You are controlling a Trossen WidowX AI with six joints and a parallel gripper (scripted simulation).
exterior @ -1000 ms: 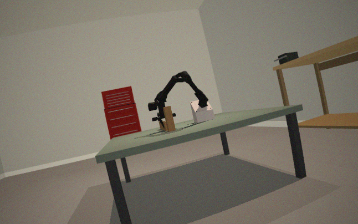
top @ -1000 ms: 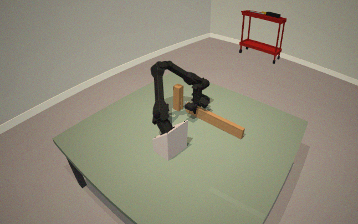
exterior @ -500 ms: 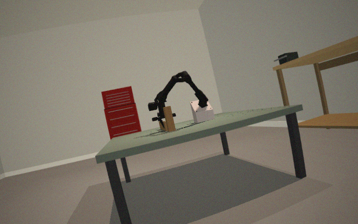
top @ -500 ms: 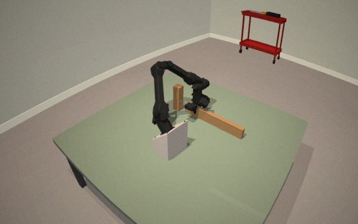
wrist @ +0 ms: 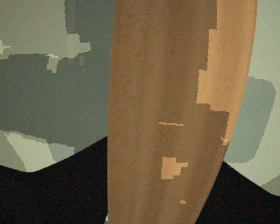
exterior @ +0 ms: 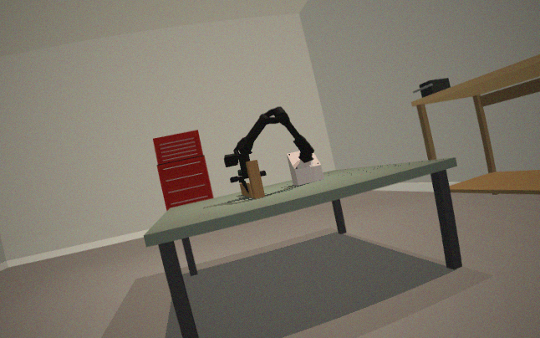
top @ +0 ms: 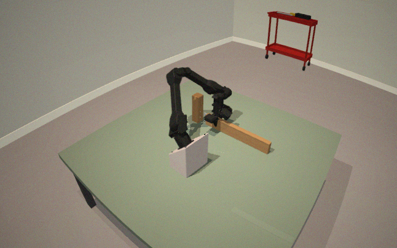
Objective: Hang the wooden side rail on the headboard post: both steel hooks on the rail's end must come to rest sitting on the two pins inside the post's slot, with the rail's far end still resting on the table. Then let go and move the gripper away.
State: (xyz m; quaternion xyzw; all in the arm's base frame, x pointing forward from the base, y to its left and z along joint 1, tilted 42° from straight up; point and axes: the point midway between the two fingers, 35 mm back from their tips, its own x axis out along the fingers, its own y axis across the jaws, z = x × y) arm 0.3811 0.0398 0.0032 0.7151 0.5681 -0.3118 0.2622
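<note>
The wooden headboard post is 14 cm to the left of my gripper tip, 6 cm above it and 1 cm ahead of it.
</note>
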